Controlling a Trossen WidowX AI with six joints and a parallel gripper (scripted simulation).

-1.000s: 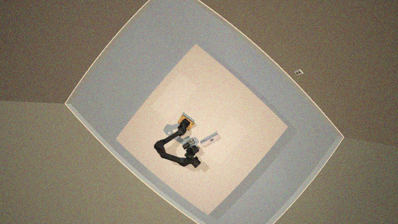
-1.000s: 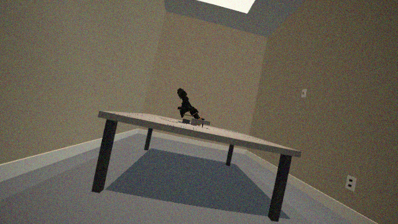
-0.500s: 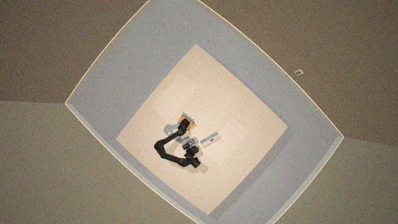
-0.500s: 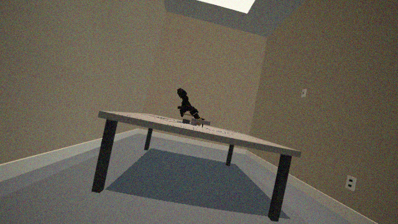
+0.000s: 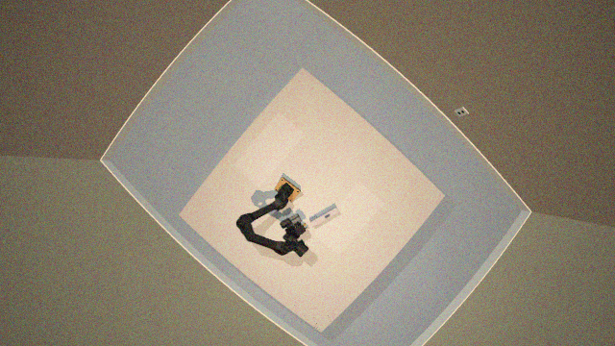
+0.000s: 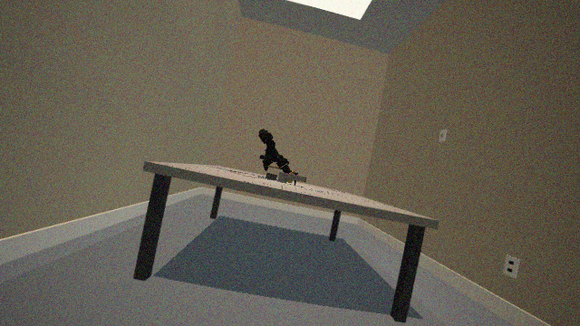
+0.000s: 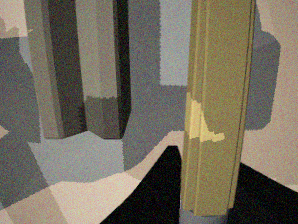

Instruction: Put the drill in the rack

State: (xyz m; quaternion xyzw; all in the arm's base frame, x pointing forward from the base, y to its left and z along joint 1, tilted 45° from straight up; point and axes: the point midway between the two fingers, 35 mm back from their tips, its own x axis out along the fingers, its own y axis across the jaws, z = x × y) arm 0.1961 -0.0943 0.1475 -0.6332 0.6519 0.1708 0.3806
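Now: the olive-yellow drill 10 mm ahead of my gripper tip, 40 mm to the left of it and 30 mm above it. Round my gripper tip: grey rack: 40 mm behind, 50 mm to the left, 30 mm below.
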